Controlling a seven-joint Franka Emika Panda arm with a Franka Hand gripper.
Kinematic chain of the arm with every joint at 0, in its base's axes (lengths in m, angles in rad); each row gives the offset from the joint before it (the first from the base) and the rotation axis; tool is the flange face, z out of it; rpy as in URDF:
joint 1: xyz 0 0 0.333 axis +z
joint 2: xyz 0 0 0 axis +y
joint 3: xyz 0 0 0.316 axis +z
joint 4: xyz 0.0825 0 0 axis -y
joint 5: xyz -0.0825 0 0.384 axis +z
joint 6: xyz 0 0 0 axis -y
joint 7: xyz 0.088 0 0 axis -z
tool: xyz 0 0 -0.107 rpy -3.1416 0 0
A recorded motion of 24 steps. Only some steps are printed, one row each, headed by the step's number.
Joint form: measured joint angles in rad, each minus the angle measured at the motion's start. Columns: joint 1, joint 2, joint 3, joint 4, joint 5, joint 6, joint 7.
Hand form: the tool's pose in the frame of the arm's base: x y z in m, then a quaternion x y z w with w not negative. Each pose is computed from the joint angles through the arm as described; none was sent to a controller.
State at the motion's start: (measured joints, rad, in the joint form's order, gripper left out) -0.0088 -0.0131 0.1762 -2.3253 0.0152 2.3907 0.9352
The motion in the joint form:
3: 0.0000 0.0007 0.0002 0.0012 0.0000 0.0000 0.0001
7: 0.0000 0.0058 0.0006 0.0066 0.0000 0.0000 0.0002
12: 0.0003 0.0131 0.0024 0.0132 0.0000 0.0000 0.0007
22: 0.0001 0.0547 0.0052 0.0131 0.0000 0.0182 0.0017
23: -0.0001 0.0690 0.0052 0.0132 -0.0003 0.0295 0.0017
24: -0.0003 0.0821 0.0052 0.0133 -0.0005 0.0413 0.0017
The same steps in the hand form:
3: 0.5065 0.0859 0.3519 -0.92450 0.37912 -0.03130 0.02431
7: 0.5082 0.0863 0.3516 -0.92454 0.37899 -0.03122 0.02480
12: 0.5101 0.0877 0.3508 -0.92484 0.37827 -0.03060 0.02523
22: 0.5120 0.0893 0.3313 -0.92535 0.37798 -0.01895 0.02231
23: 0.5131 0.0894 0.3250 -0.92532 0.37813 -0.01723 0.02255
24: 0.5142 0.0895 0.3195 -0.92525 0.37830 -0.01626 0.02318

